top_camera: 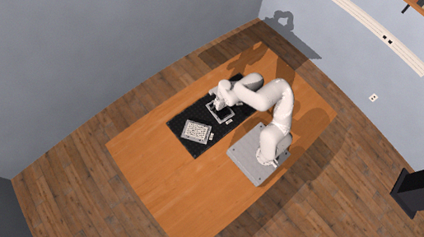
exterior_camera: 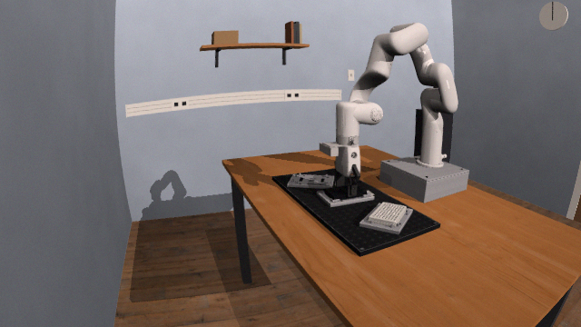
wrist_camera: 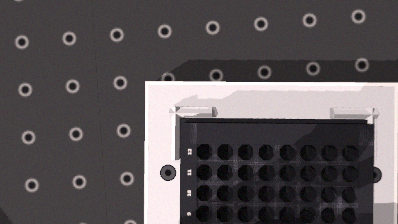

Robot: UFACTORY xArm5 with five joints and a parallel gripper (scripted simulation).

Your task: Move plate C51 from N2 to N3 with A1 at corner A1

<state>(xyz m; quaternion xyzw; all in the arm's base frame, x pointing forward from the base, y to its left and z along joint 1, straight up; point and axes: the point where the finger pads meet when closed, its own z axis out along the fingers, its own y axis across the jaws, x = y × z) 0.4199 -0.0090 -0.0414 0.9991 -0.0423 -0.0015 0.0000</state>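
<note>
The black well plate is 10 mm below my hand. Round my hand: light grey nest: 40 mm ahead, 190 mm to the right, 20 mm below; then white well plate: 20 mm behind, 220 mm to the left, 10 mm below; then A1 mark: 100 mm to the right, 20 mm below.
</note>
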